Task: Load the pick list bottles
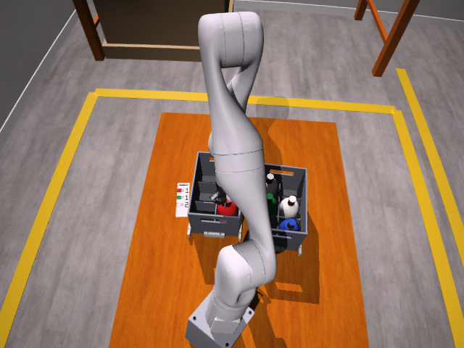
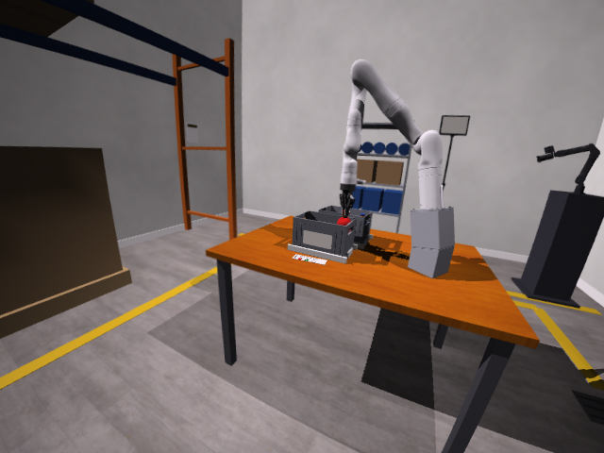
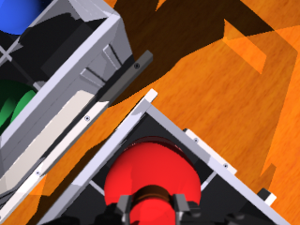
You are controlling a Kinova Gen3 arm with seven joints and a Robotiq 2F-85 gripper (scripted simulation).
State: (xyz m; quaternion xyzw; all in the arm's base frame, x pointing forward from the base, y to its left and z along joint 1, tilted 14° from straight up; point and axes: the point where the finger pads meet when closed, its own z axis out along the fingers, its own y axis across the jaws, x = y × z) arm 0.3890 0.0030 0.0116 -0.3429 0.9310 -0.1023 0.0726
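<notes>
The green bottle is 5 cm ahead of my hand, 15 cm to the right of it and 12 cm below it. From my hand the other things lie so: pick list 10 cm ahead, 19 cm to the left, 21 cm below; then blue bottle 5 cm behind, 23 cm to the right, 12 cm below; then red bottle 7 cm below.
</notes>
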